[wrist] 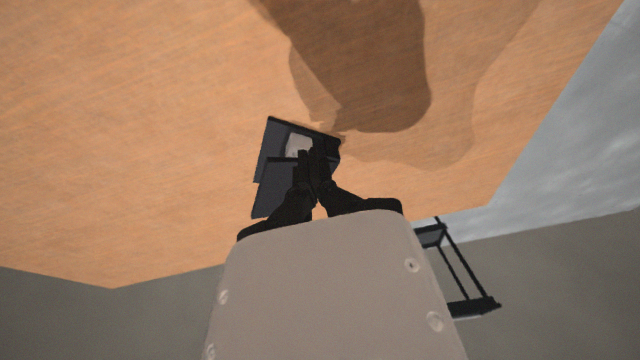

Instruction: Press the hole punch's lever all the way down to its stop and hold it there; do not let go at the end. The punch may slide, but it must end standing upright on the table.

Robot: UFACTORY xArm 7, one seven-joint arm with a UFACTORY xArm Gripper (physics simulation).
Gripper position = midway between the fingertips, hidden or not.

Observation:
In view: my gripper (311, 160) and a hole punch (281, 138).

